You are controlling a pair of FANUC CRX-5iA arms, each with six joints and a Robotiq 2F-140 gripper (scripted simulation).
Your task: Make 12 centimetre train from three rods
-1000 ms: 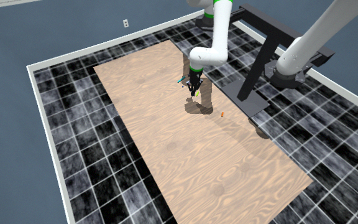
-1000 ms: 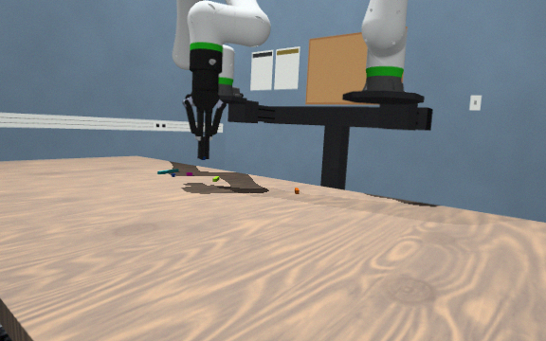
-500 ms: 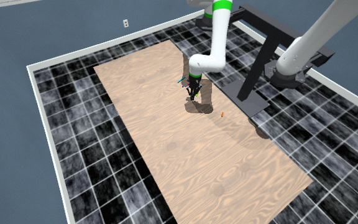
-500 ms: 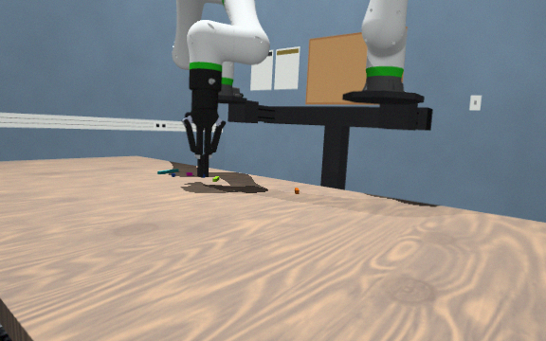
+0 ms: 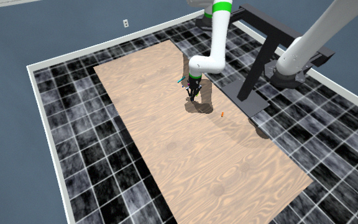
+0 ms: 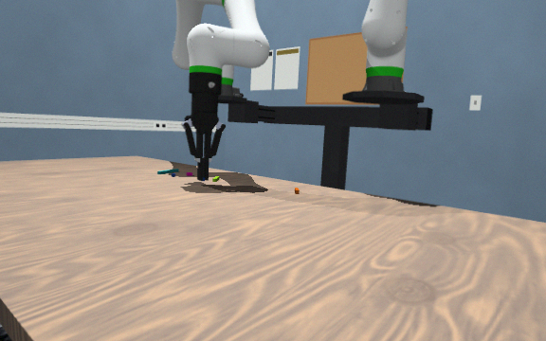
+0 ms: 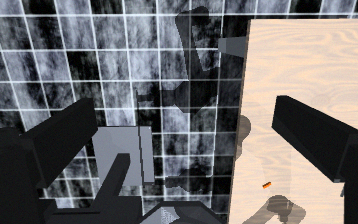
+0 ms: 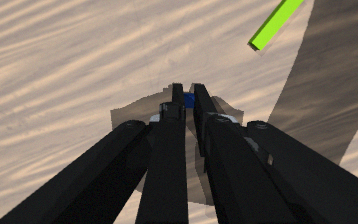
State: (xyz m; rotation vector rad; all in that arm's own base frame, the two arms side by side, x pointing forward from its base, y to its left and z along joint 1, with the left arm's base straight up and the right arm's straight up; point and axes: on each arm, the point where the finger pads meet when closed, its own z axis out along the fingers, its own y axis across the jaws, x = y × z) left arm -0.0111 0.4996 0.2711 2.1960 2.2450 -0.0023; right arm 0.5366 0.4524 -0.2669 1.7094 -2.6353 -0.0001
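My right gripper is now 9 cm past the magenta rod, 16 cm to the left of it and 4 cm above it. Also, from my right hand: lime rod: 9 cm behind, 3 cm to the right, 4 cm below; orange rod: 12 cm behind, 25 cm to the left, 4 cm below; turquoise rod: 7 cm behind, 25 cm to the right, 4 cm below.
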